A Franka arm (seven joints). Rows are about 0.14 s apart.
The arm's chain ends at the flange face. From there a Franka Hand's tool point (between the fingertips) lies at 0.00 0.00 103.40 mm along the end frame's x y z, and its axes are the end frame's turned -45 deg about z.
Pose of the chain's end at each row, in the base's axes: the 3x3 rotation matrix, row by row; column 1 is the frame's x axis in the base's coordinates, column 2 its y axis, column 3 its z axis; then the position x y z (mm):
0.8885, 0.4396, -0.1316; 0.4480, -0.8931, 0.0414; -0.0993, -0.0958, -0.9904; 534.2, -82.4, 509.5
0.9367, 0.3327, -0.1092; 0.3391, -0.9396, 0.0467; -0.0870, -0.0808, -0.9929; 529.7, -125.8, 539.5
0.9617, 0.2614, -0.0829; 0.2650, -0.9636, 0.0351; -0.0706, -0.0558, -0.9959; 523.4, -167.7, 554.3
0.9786, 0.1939, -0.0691; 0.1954, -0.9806, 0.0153; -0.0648, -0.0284, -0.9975; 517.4, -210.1, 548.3
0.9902, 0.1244, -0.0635; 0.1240, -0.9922, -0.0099; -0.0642, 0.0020, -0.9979; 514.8, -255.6, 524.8
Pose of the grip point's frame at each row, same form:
0.3174, 0.9391, -0.1316; 0.9483, -0.3147, 0.0414; -0.0025, -0.1380, -0.9904; 520.6, -78.1, 407.1
0.4271, 0.8976, -0.1092; 0.9042, -0.4246, 0.0467; -0.0044, -0.1187, -0.9929; 518.4, -121.0, 436.8
0.4952, 0.8649, -0.0829; 0.8688, -0.4940, 0.0351; -0.0105, -0.0894, -0.9959; 514.8, -164.1, 451.3
0.5549, 0.8291, -0.0691; 0.8316, -0.5552, 0.0153; -0.0257, -0.0659, -0.9975; 510.3, -208.5, 445.2
0.6122, 0.7881, -0.0635; 0.7893, -0.6139, -0.0099; -0.0468, -0.0440, -0.9979; 508.2, -256.6, 421.6

